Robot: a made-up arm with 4 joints.
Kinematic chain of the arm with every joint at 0, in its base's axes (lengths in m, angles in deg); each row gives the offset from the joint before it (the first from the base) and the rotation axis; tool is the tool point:
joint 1: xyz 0 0 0.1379 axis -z
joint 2: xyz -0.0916 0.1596 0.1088 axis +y
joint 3: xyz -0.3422 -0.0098 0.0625 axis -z
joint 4: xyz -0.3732 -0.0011 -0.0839 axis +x
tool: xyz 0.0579 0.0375 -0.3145
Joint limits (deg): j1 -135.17..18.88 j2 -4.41..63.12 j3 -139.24..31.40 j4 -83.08..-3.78
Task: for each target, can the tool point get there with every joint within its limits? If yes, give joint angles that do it. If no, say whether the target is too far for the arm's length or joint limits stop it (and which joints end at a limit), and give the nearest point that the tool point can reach.
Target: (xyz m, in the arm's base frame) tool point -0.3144 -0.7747 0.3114
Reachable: yes | joints -74.20 30.58 8.39 -26.02
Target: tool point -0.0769 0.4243 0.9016
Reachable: no: joint limits stop it (at a limit: joint 1, joint 2, joint 3, joint 4) | nearest point -0.4821 0.2183 0.8918 | short by 0.455 m
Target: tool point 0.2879 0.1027 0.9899
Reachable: no: joint limits stop it (at a limit: joint 1, joint 2, joint 4) | nearest point 0.4617 -0.1834 0.7535 | short by 0.410 m
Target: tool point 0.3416 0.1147 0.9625
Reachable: no: joint limits stop it (at a limit: joint 1, joint 2, joint 4) | nearest point 0.4664 -0.1638 0.7328 | short by 0.382 m
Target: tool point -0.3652 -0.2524 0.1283
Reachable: yes | joints -18.30 44.82 -105.60 -26.46
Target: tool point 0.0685 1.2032 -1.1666
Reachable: no: too far | nearest point -0.5252 0.5256 -0.1364 | short by 1.369 m
